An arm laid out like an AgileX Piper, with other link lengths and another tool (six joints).
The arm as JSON. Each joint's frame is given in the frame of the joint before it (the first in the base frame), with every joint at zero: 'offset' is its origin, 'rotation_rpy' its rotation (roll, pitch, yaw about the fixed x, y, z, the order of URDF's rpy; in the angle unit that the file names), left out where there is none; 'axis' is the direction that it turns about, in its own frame. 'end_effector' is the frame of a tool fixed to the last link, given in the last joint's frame.
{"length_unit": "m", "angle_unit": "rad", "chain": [
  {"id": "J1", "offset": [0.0, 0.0, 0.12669], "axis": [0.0, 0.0, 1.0]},
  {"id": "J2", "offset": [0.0, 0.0, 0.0], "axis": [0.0, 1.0, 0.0]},
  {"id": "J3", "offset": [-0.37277, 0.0, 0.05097], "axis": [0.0, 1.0, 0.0]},
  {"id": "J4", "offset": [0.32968, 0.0, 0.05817], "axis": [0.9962, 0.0, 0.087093]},
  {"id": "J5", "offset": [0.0, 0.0, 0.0], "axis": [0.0, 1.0, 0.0]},
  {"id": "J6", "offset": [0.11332, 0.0, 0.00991], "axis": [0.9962, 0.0, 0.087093]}
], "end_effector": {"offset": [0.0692, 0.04, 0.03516], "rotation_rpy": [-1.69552, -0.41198, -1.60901]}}
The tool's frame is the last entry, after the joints.
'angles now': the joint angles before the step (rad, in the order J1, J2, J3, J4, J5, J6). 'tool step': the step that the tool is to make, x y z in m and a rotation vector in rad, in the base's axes. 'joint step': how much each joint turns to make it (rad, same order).
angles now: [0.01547, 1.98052, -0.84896, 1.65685, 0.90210, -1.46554]
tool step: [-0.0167, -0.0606, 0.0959, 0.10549, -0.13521, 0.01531]
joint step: [-0.17588, -0.17490, 0.00003, -0.12294, 0.20271, 0.06123]
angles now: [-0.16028, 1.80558, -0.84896, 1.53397, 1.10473, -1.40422]
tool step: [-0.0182, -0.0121, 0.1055, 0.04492, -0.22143, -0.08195]
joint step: [-0.02988, -0.21381, -0.00274, 0.09266, 0.01923, 0.00710]
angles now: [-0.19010, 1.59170, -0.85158, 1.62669, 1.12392, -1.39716]
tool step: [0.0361, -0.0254, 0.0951, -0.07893, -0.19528, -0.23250]
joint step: [0.00424, -0.09198, -0.17340, 0.05818, -0.22949, 0.04497]
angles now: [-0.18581, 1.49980, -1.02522, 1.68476, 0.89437, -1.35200]
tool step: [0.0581, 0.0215, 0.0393, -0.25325, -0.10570, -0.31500]
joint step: [0.19516, 0.01251, -0.17512, -0.05500, -0.55899, -0.03173]
